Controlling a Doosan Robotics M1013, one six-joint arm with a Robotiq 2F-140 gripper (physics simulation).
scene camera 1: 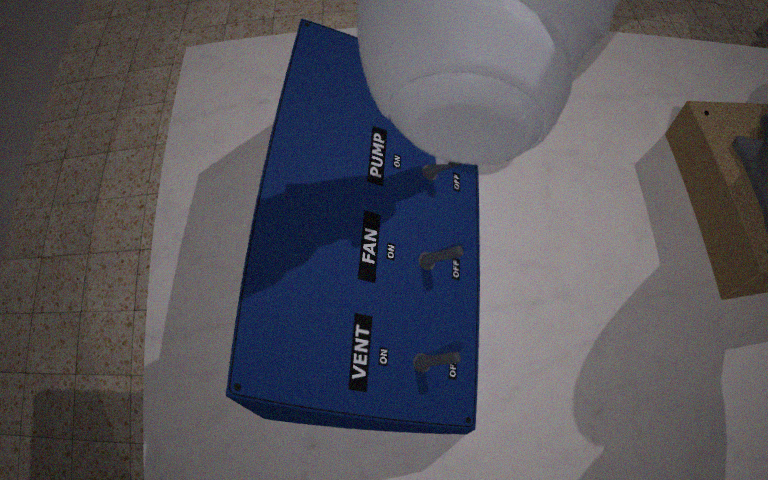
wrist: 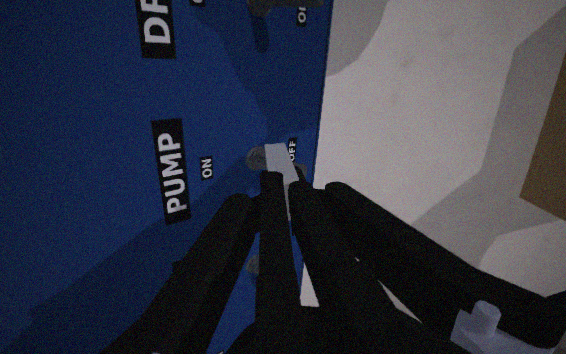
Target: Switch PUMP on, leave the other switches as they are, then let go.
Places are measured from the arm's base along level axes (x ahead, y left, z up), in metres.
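Where they show: gripper, between the fingertips: (wrist: 275, 160).
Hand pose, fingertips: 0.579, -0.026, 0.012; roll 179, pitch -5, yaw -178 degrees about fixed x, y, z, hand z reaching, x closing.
Observation:
After its pixels a point has its place, as x, y, z.
A blue switch panel (scene camera 1: 300, 350) @(0.736, 0.220, 0.044) (wrist: 85, 100) @(0.690, -0.083, 0.035) bears labelled levers. The PUMP lever (scene camera 1: 430, 172) @(0.590, -0.014, -0.004) (wrist: 255, 158) @(0.593, -0.022, -0.006) leans towards OFF, partly covered by the arm in the scene view and by the fingertips in the wrist view. The FAN lever (scene camera 1: 441, 257) @(0.588, 0.107, 0.007) and the VENT lever (scene camera 1: 437, 360) @(0.599, 0.224, 0.009) lean to OFF. The DRIVE lever (wrist: 287, 3) @(0.566, -0.132, 0.008), at the top edge of the wrist view, also points to OFF. My gripper (wrist: 275, 160) @(0.579, -0.026, 0.012) is shut with nothing between its fingers. Its tips are over the PUMP lever; whether they touch it cannot be told. The arm hides them in the scene view.
The white arm (scene camera 1: 464, 84) @(0.626, 0.205, 0.400) hangs over the panel's far right part. A light table (scene camera 1: 543, 226) @(0.420, 0.012, -0.108) (wrist: 390, 115) @(0.406, -0.022, -0.108) surrounds the panel. A brown wooden box (scene camera 1: 713, 209) @(0.135, 0.010, -0.057) (wrist: 547, 165) @(0.131, 0.069, -0.082) stands to the right. Tiled floor (scene camera 1: 84, 226) shows at the left.

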